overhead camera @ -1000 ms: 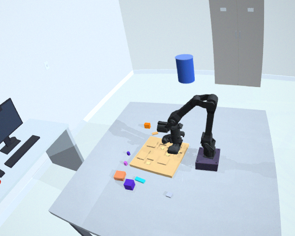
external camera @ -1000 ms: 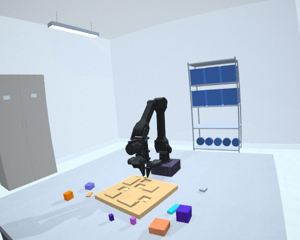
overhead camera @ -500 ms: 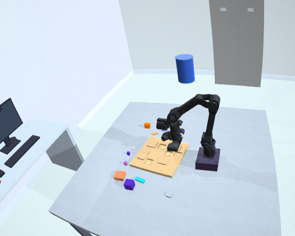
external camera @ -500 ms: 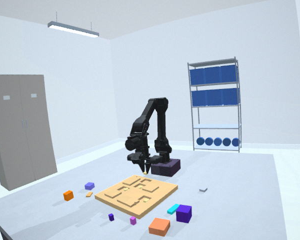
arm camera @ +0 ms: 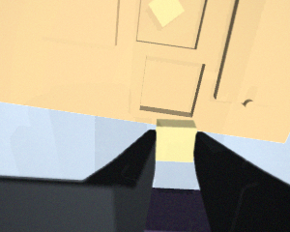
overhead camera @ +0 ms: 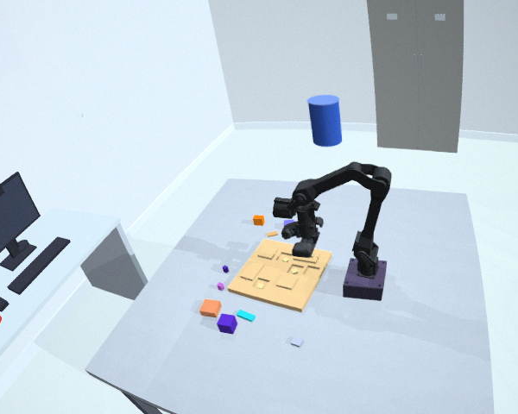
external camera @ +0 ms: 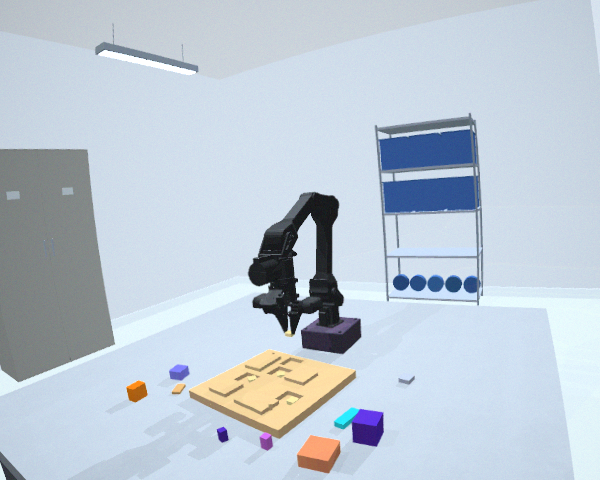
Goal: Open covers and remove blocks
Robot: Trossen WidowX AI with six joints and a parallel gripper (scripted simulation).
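The puzzle board is 12 cm ahead of my gripper tip, 2 cm to the left of it and 8 cm below it. From my gripper tip the other things lie so: lilac block (22 cm ahead, 23 cm to the right, 9 cm below); pale grey tile (9 cm behind, 29 cm to the left, 10 cm below); cyan bar (12 cm ahead, 27 cm to the left, 10 cm below).
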